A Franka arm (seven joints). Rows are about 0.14 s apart.
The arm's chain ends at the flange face. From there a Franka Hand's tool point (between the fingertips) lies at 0.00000 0.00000 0.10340 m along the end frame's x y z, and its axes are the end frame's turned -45 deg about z.
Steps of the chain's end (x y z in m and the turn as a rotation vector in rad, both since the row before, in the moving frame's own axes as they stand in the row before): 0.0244, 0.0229, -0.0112, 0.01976, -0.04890, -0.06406; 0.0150, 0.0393, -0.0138, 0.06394, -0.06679, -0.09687; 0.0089, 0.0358, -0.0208, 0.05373, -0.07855, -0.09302; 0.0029, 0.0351, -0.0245, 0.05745, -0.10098, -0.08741; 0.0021, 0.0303, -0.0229, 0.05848, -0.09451, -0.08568
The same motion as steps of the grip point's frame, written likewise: -0.0012, 0.0285, -0.0113, 0.04855, -0.02061, -0.06406; -0.0179, 0.0289, -0.0142, 0.09244, -0.00202, -0.09687; -0.0213, 0.0220, -0.0213, 0.09354, -0.01755, -0.09302; -0.0264, 0.0155, -0.0252, 0.11203, -0.03078, -0.08741; -0.0230, 0.0119, -0.0235, 0.10818, -0.02548, -0.08568
